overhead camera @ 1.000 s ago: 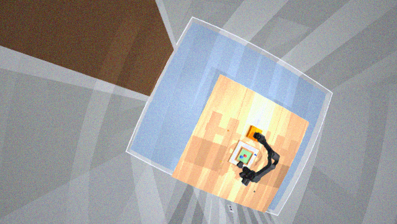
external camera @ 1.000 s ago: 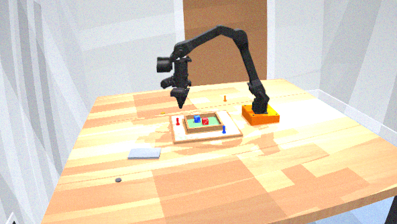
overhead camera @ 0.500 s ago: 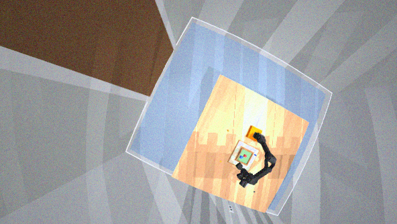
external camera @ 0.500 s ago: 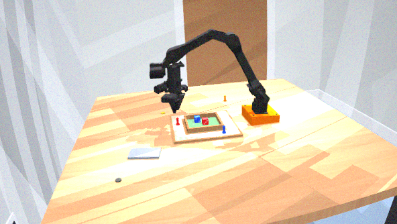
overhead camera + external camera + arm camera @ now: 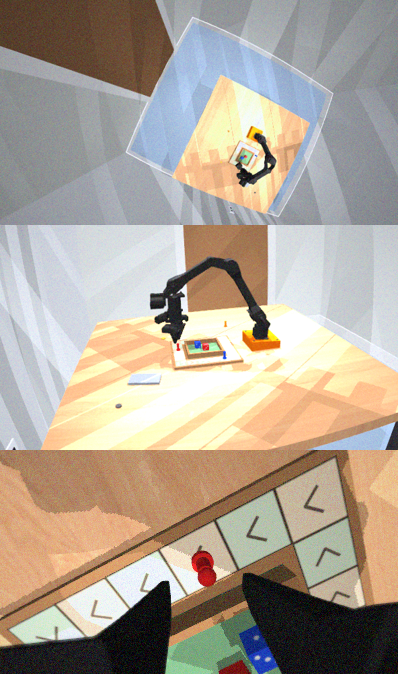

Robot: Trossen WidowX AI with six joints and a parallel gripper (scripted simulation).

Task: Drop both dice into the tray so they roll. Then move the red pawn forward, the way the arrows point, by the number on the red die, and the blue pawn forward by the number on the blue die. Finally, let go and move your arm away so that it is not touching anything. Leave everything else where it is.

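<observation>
Right now my gripper tip is 3 cm above the red pawn. The rest, counted from my gripper tip: blue pawn: 19 cm behind, 12 cm to the left, 3 cm below; small yellow dot: 7 cm ahead, 19 cm to the right, 5 cm below; grey-blue card: 13 cm ahead, 23 cm to the left, 5 cm below.
</observation>
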